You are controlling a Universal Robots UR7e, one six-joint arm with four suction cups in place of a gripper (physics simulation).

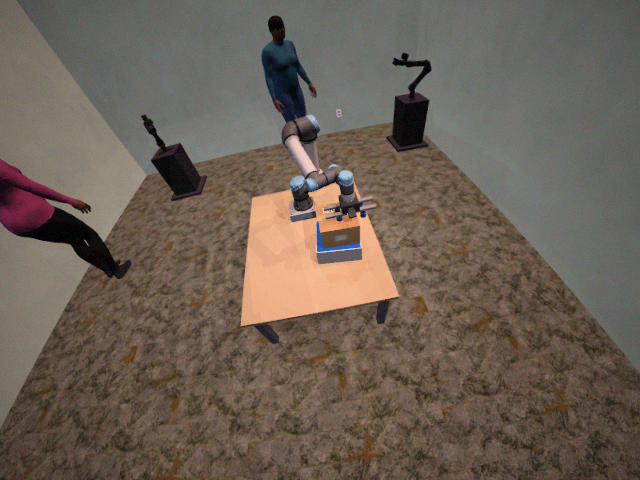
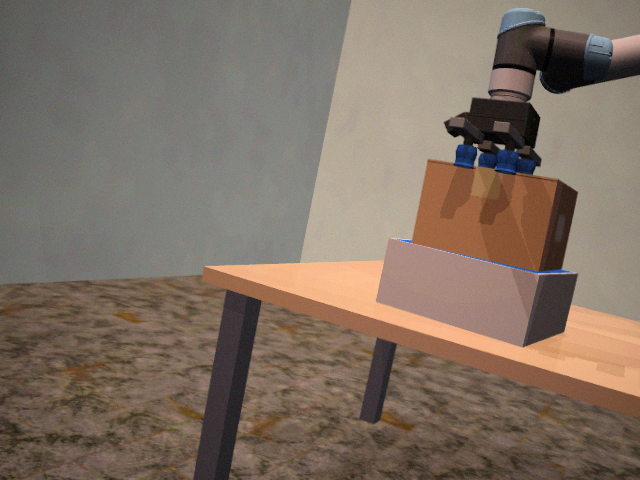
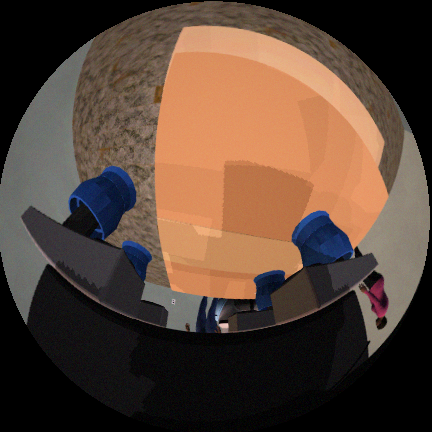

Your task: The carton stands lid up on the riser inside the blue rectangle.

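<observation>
The brown carton (image 1: 339, 234) (image 2: 486, 216) (image 3: 225, 266) stands upright on the grey riser (image 1: 338, 253) (image 2: 454, 294), inside the blue rectangle (image 1: 320, 236) (image 2: 555, 270) on the riser's top. A blue border shows around its foot. My suction gripper (image 1: 347, 214) (image 2: 493, 161) (image 3: 213, 245) sits on the carton's top face, with the blue cups pressed against it near the back edge. The riser stands on the wooden table (image 1: 289, 278) (image 2: 310, 281), on its right side, close to the arm's base (image 1: 302, 211).
A person in teal (image 1: 283, 67) stands behind the table, and a person in pink (image 1: 30, 207) is at the left wall. Two dark pedestals (image 1: 178, 168) (image 1: 410, 118) with small arms stand at the back of the room.
</observation>
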